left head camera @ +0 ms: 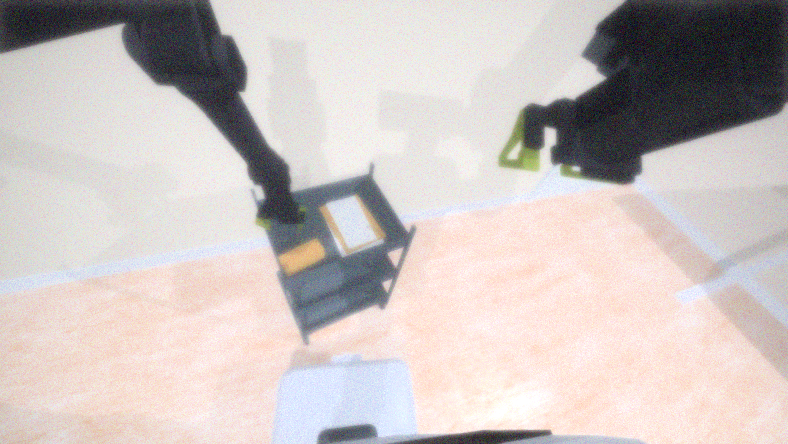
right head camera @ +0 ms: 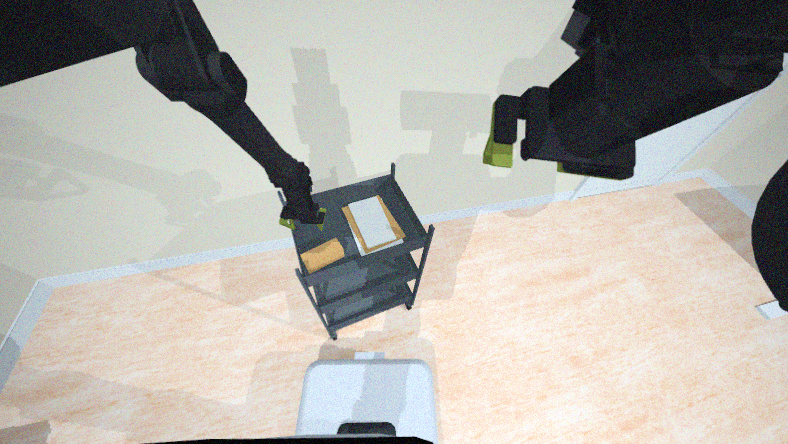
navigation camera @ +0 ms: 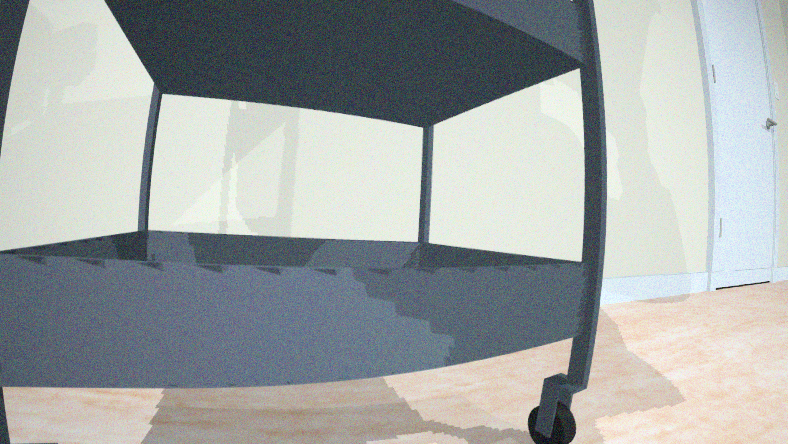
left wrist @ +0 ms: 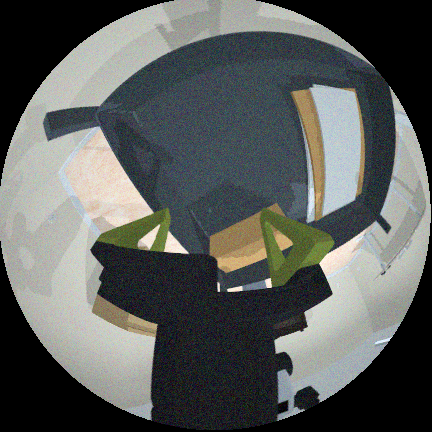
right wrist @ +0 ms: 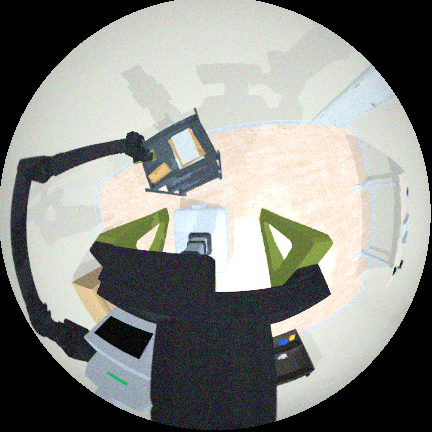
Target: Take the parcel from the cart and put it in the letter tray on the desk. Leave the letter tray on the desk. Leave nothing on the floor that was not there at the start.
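Frame: origin at the left arm's base, x ahead, y left, z up, level; centimetres.
Seen in the pictures: left gripper, fingertip midpoint: (left head camera: 285,229) (right head camera: 307,228) (left wrist: 214,212) (right wrist: 148,159); right gripper, fingertip midpoint: (left head camera: 530,166) (right head camera: 521,162) (right wrist: 213,212).
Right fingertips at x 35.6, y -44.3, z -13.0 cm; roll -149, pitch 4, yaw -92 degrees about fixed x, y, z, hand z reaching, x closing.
Offsets run from my right fingertips to a thing's top centre.
The parcel, a small orange-brown box @(dz -56.6, dx +20.6, dy +37.0 cm) (left head camera: 302,257) (right head camera: 322,255) (left wrist: 245,247) (right wrist: 160,173), lies at the near left corner of the top tray of the dark grey cart (left head camera: 399,264) (right head camera: 422,264) (left wrist: 220,120) (navigation camera: 220,325). My left gripper (left head camera: 282,223) (right head camera: 304,222) (left wrist: 214,212) is open and empty above the cart's left side, behind the parcel in the head views. In the left wrist view the parcel shows partly behind one finger. My right gripper (left head camera: 551,168) (right head camera: 532,165) (right wrist: 213,212) is open and empty, high up and away from the cart. I cannot make out the letter tray.
White papers @(dz -60.2, dx +36.5, dy +21.4 cm) (left head camera: 352,223) (right head camera: 372,222) (left wrist: 342,150) on brown envelopes lie right of the parcel. A wall stands behind the cart; a white door (navigation camera: 741,137) is at the right. The right wrist view shows a cardboard box (right wrist: 90,295) and a dark unit (right wrist: 297,362).
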